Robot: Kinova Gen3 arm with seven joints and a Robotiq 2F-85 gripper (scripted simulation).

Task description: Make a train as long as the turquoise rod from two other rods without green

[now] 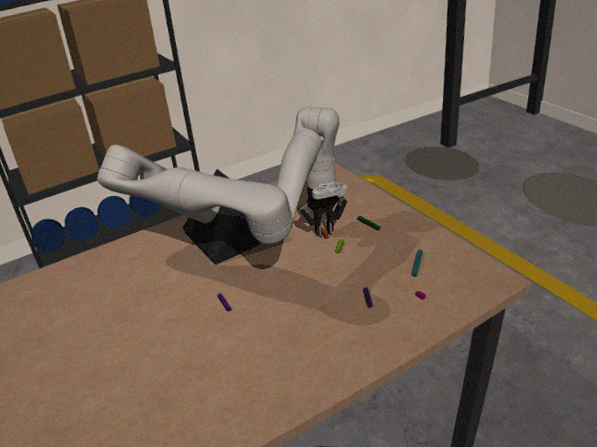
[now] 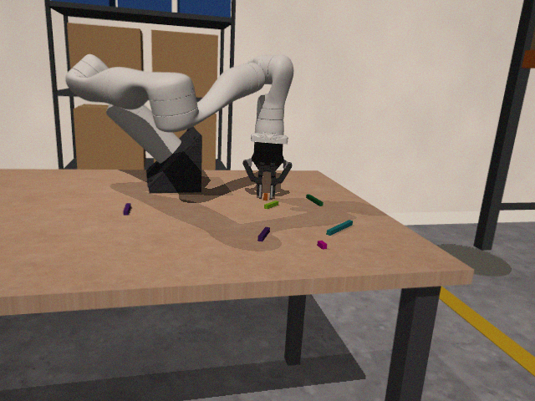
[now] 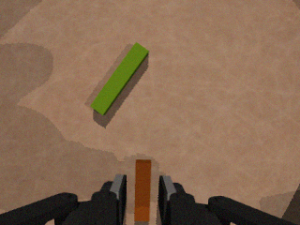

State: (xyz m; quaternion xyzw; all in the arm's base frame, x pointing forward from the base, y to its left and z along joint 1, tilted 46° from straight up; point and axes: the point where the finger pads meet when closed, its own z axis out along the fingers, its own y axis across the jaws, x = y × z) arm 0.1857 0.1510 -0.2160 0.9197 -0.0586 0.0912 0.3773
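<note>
My gripper is now 20 mm above the orange rod. Round my hand: turquoise rod 240 mm ahead, 130 mm to the left, 20 mm below; lime rod 70 mm ahead, 20 mm below; green rod 30 mm ahead, 130 mm to the left, 20 mm below.
</note>
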